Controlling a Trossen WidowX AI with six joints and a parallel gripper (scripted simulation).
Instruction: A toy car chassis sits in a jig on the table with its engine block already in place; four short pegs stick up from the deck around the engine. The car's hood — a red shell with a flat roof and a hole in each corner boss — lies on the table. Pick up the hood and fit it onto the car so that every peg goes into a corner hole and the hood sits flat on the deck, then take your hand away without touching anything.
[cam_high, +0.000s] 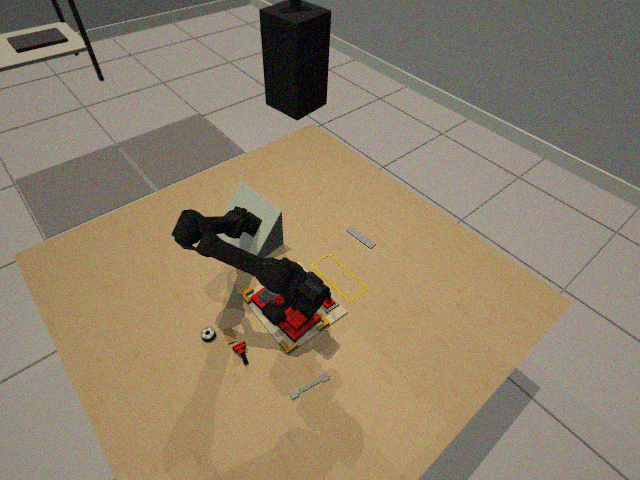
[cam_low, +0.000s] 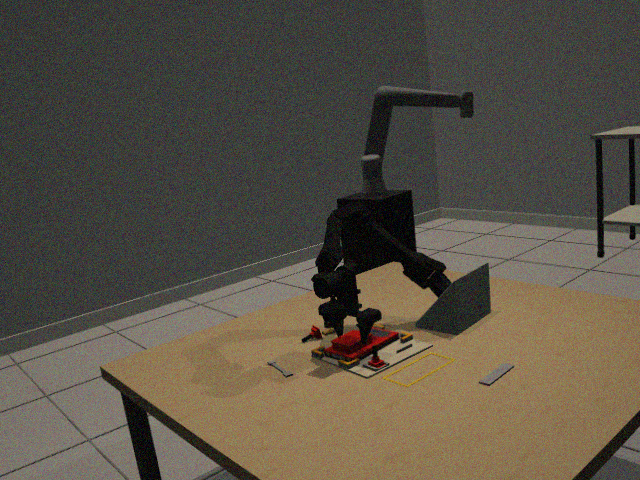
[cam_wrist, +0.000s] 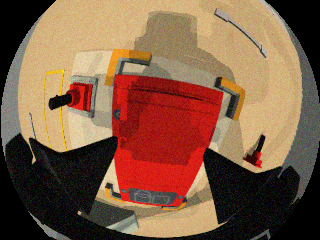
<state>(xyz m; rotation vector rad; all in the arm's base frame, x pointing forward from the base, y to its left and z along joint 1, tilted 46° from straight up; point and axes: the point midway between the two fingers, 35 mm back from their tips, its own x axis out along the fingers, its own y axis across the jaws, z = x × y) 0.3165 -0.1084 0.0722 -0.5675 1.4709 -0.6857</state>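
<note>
The hood lies right at my gripper tip. The rest, counted from my gripper tip: grey bar: 170 mm ahead, 120 mm to the right, 30 mm below; then wheel: 210 mm to the right, 150 mm behind, 30 mm below; then tan block: 170 mm to the right, 100 mm behind, 30 mm below.
</note>
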